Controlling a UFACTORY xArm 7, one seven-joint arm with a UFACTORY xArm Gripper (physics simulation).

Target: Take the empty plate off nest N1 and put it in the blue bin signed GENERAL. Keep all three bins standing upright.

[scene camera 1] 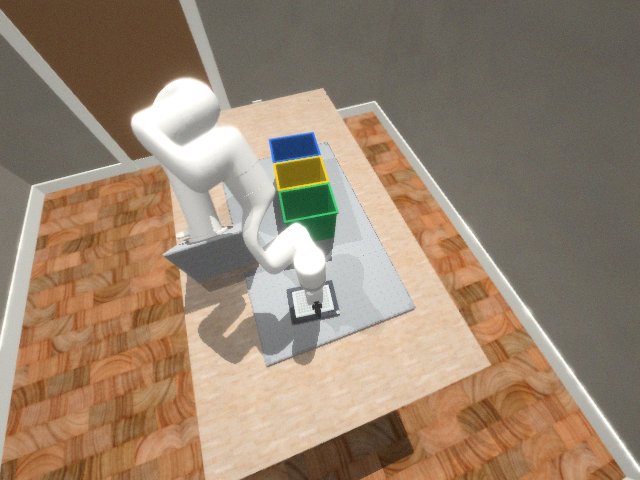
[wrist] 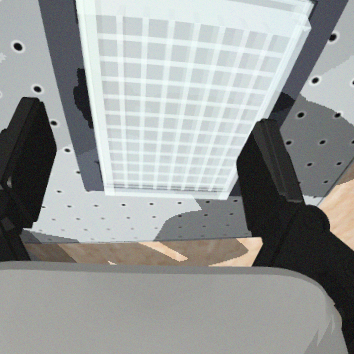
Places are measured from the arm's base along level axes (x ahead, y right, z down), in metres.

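Pixels of known places: gripper, fingertip midpoint: (wrist: 151, 130); arm's base at its link origin: (scene camera 1: 209, 235).
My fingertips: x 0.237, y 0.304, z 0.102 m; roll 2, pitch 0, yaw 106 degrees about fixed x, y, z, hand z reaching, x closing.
Note:
For each thing: its top centre in the pictures, then the offset to it from my fingertips. Level surfaces: height alone.
- clear-white plate at its top centre: (wrist: 178, 131) (scene camera 1: 312, 300) dx -0.014, dy +0.010, dz +0.012 m
- dark nest frame at its top centre: (wrist: 177, 115) (scene camera 1: 312, 300) dx -0.014, dy +0.010, dz +0.024 m
- blue bin at its top centre: (scene camera 1: 294, 146) dx +0.163, dy -0.511, dz -0.142 m
- yellow bin at its top centre: (scene camera 1: 300, 172) dx +0.132, dy -0.384, dz -0.142 m
- green bin at its top centre: (scene camera 1: 307, 201) dx +0.101, dy -0.257, dz -0.142 m
- perforated grey board at its surface level: dz +0.038 m
- wooden table at its surface level: dz +0.051 m
The clear-white plate (scene camera 1: 299, 303) (wrist: 175, 110) with a grid of square wells lies flat in the dark nest frame (scene camera 1: 302, 320) (wrist: 65, 60) near the front of the grey board. My gripper (scene camera 1: 316, 307) (wrist: 151, 130) is open and empty, over the nest. In the wrist view its black fingers stand wide apart, one toward each long side of the plate; their exact height is hard to tell. The blue bin (scene camera 1: 294, 147) stands upright, farthest back in the row. The N1 mark and the GENERAL sign cannot be read.
The yellow bin (scene camera 1: 300, 173) and the green bin (scene camera 1: 320, 225) stand upright between the blue bin and the nest. The white arm (scene camera 1: 258, 217) reaches past their left side. The perforated grey board (scene camera 1: 382, 289) lies on the wooden table (scene camera 1: 330, 392).

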